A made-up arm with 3 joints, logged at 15 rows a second.
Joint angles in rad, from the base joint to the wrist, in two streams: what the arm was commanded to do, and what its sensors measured. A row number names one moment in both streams.
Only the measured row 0 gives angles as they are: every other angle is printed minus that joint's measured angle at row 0.
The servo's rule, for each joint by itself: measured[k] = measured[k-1] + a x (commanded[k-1-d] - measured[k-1]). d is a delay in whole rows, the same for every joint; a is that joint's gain. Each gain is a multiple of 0.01, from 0.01 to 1. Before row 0 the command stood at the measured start. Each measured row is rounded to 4 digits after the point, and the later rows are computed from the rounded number. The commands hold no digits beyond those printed.
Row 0, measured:
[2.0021, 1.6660, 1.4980]
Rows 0 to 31, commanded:
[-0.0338, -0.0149, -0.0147]
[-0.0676, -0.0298, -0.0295]
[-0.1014, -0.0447, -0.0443]
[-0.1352, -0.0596, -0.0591]
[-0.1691, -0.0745, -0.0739]
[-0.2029, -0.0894, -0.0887]
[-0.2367, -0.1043, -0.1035]
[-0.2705, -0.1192, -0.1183]
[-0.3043, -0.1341, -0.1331]
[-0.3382, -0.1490, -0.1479]
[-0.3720, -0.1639, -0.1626]
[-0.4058, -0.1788, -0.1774]
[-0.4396, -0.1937, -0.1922]
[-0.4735, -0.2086, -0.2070]
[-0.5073, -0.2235, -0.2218]
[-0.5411, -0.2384, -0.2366]
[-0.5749, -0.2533, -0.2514]
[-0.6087, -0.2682, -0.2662]
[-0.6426, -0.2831, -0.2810]
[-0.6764, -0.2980, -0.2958]
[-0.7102, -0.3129, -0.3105]
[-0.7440, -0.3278, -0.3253]
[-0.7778, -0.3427, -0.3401]
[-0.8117, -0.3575, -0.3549]
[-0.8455, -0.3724, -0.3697]
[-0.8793, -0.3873, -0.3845]
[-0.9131, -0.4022, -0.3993]
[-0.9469, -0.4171, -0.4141]
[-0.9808, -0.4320, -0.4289]
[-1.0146, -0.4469, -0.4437]
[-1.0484, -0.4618, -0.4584]
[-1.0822, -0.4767, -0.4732]
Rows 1 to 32, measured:
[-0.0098, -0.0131, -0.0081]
[-0.0266, -0.0278, -0.0199]
[-0.0483, -0.0427, -0.0333]
[-0.0735, -0.0576, -0.0475]
[-0.1012, -0.0725, -0.0620]
[-0.1307, -0.0874, -0.0767]
[-0.1614, -0.1023, -0.0914]
[-0.1930, -0.1172, -0.1062]
[-0.2253, -0.1321, -0.1210]
[-0.2580, -0.1470, -0.1358]
[-0.2911, -0.1619, -0.1505]
[-0.3244, -0.1768, -0.1653]
[-0.3578, -0.1917, -0.1801]
[-0.3914, -0.2066, -0.1949]
[-0.4250, -0.2215, -0.2097]
[-0.4587, -0.2364, -0.2245]
[-0.4924, -0.2513, -0.2393]
[-0.5261, -0.2662, -0.2541]
[-0.5599, -0.2811, -0.2689]
[-0.5937, -0.2960, -0.2837]
[-0.6275, -0.3109, -0.2984]
[-0.6613, -0.3258, -0.3132]
[-0.6951, -0.3407, -0.3280]
[-0.7289, -0.3555, -0.3428]
[-0.7627, -0.3704, -0.3576]
[-0.7965, -0.3853, -0.3724]
[-0.8303, -0.4002, -0.3872]
[-0.8641, -0.4151, -0.4020]
[-0.8979, -0.4300, -0.4168]
[-0.9317, -0.4449, -0.4316]
[-0.9655, -0.4598, -0.4463]
[-0.9993, -0.4747, -0.4611]
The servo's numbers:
d 0
a 0.29 0.88 0.55

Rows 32 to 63, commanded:
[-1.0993, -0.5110, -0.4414]
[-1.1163, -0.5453, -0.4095]
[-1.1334, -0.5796, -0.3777]
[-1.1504, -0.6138, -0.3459]
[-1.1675, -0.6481, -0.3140]
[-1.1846, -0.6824, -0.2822]
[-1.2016, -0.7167, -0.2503]
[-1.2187, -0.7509, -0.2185]
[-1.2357, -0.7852, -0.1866]
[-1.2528, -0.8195, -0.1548]
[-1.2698, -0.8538, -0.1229]
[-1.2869, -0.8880, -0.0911]
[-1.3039, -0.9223, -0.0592]
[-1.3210, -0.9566, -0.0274]
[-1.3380, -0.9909, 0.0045]
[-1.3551, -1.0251, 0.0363]
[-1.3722, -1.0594, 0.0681]
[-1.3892, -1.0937, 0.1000]
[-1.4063, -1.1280, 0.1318]
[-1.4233, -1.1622, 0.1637]
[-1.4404, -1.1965, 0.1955]
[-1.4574, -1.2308, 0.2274]
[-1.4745, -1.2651, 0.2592]
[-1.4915, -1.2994, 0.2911]
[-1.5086, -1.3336, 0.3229]
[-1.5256, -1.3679, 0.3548]
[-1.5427, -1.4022, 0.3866]
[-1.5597, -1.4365, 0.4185]
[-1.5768, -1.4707, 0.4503]
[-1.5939, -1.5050, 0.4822]
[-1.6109, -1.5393, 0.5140]
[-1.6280, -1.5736, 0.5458]
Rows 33 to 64, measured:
[-1.0283, -0.5066, -0.4503]
[-1.0538, -0.5407, -0.4279]
[-1.0769, -0.5749, -0.4003]
[-1.0982, -0.6091, -0.3704]
[-1.1183, -0.6434, -0.3394]
[-1.1375, -0.6777, -0.3079]
[-1.1561, -0.7120, -0.2762]
[-1.1743, -0.7462, -0.2445]
[-1.1921, -0.7805, -0.2127]
[-1.2097, -0.8148, -0.1809]
[-1.2271, -0.8491, -0.1490]
[-1.2444, -0.8833, -0.1172]
[-1.2617, -0.9176, -0.0853]
[-1.2789, -0.9519, -0.0535]
[-1.2960, -0.9862, -0.0216]
[-1.3131, -1.0204, 0.0102]
[-1.3302, -1.0547, 0.0420]
[-1.3473, -1.0890, 0.0739]
[-1.3644, -1.1233, 0.1057]
[-1.3815, -1.1575, 0.1376]
[-1.3986, -1.1918, 0.1694]
[-1.4157, -1.2261, 0.2013]
[-1.4328, -1.2604, 0.2331]
[-1.4498, -1.2947, 0.2650]
[-1.4669, -1.3289, 0.2968]
[-1.4839, -1.3632, 0.3287]
[-1.5010, -1.3975, 0.3605]
[-1.5180, -1.4318, 0.3924]
[-1.5351, -1.4660, 0.4242]
[-1.5522, -1.5003, 0.4561]
[-1.5692, -1.5346, 0.4879]
[-1.5863, -1.5689, 0.5197]

